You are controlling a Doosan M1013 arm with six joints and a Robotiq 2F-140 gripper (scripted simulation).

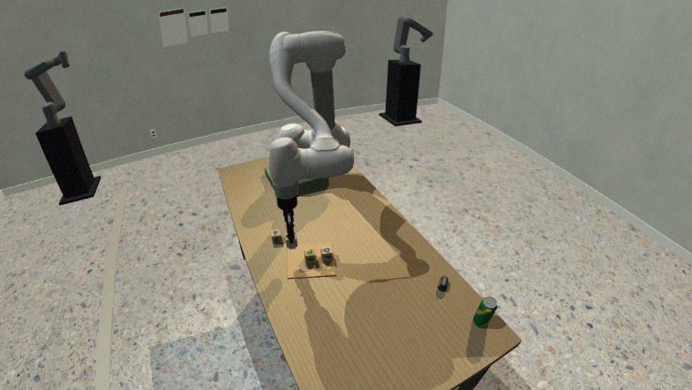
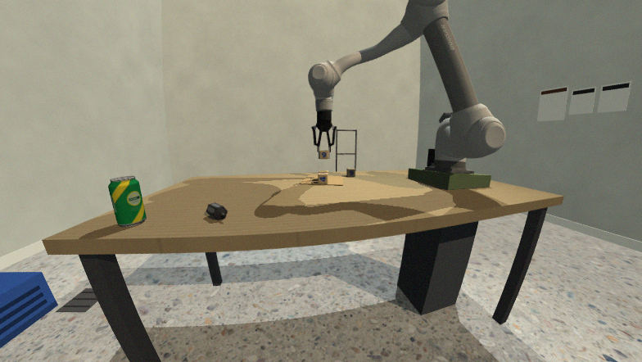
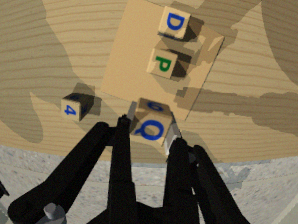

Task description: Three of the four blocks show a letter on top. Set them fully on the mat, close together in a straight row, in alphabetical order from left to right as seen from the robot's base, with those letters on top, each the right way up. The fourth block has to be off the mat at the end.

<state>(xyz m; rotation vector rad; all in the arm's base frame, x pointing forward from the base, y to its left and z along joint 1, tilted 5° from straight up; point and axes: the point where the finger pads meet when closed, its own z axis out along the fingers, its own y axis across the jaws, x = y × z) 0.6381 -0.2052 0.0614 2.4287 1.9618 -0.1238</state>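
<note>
Now: the tan mat 20 mm ahead of my hand, 70 mm to the left of it and 130 mm below it. Round my hand: D block (30 mm ahead, 140 mm to the left, 110 mm below); then blue-lettered block (10 mm below); then black object (370 mm ahead, 510 mm to the left, 120 mm below).
</note>
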